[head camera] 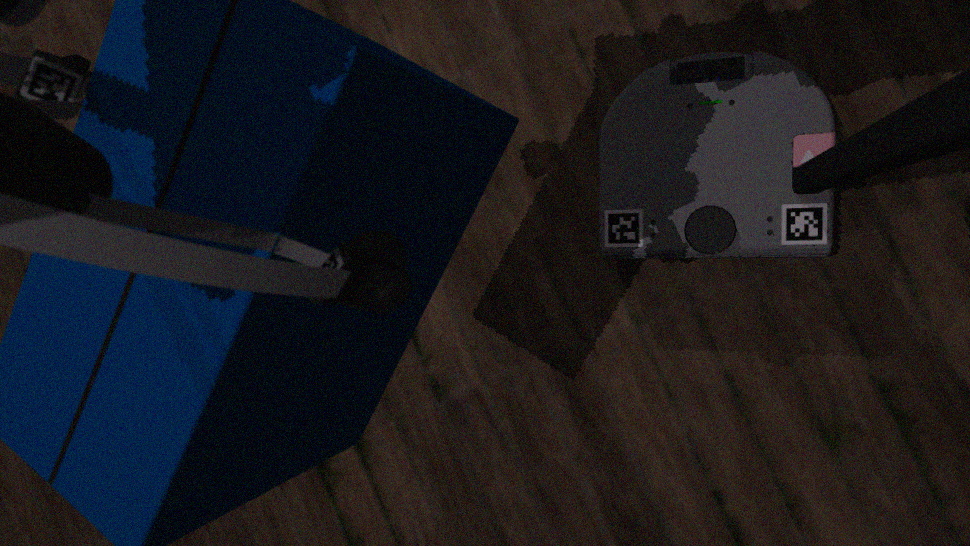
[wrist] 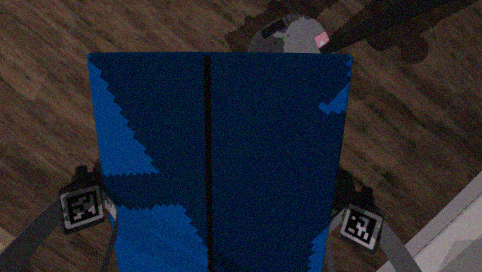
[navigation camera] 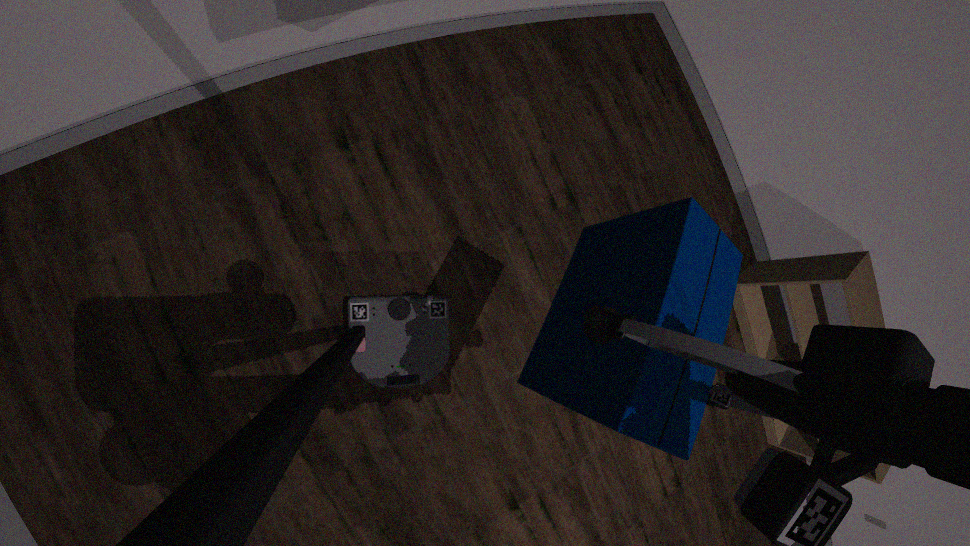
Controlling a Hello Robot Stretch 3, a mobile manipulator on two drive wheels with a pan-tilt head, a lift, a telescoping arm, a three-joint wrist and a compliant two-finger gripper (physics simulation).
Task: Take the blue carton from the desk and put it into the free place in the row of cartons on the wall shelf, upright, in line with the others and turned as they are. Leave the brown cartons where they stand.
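Frame: origin at the robot's base, x down, y back, z left, level; millimetres.
Where they show: robot's base at its link origin: (head camera: pixel 706 227) (navigation camera: pixel 398 308).
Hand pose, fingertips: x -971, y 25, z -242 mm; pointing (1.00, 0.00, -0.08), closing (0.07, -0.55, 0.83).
Observation:
Each offset is from my fingertips to the top centre of the thing. "spot": to the spot under its first point.
The blue carton @[dz -13, dx -65, dy -36 mm] (head camera: pixel 325 379) (navigation camera: pixel 610 271) (wrist: pixel 270 125) is held in the air above the floor. A dark line runs along one of its faces. My gripper (head camera: pixel 220 169) (navigation camera: pixel 661 359) (wrist: pixel 225 179) is shut on it, one finger pad against each of two opposite sides. In the head camera view the far finger is partly hidden behind the carton. The brown cartons, the row's free place and the desk top cannot be made out in these views.
My grey base (head camera: pixel 746 156) (navigation camera: pixel 380 352) (wrist: pixel 305 35) stands on the wooden floor, beside the held carton in the picture. A pale slatted wooden piece @[spot: dz -1841, dx +590, dy -142 mm] (navigation camera: pixel 807 267) stands by the wall at the right, behind the carton and gripper. White walls with skirting bound the floor.

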